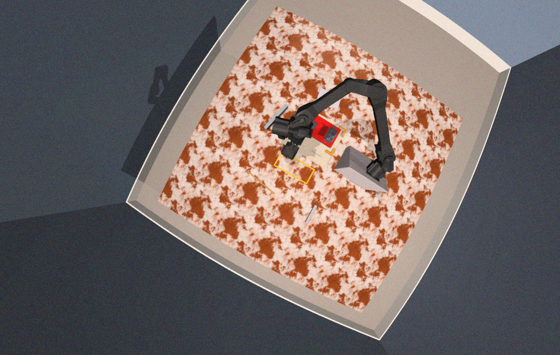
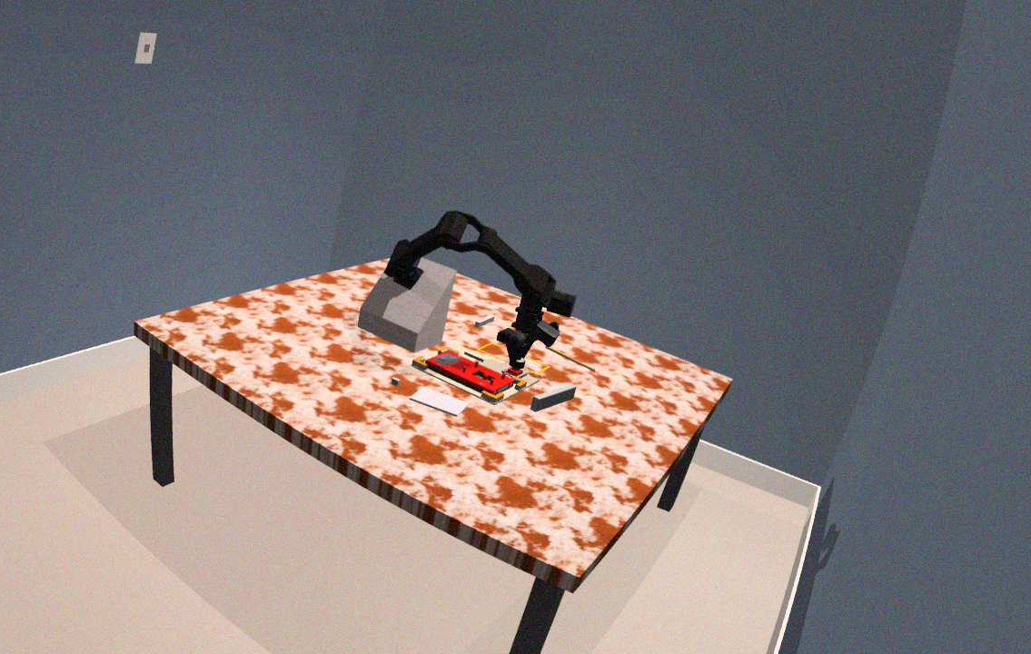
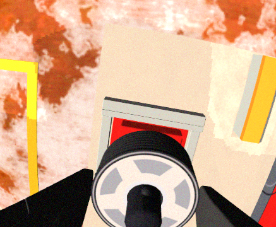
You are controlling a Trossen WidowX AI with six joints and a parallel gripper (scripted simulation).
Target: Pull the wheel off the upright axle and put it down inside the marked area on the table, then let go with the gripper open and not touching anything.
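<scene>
My gripper tip is now right at the wheel. From my gripper tip the other things lie so: flat grey plate 30 cm to the right, 4 cm below, 2 cm behind; then thin rod 26 cm to the left, 3 cm below, 3 cm ahead.
</scene>
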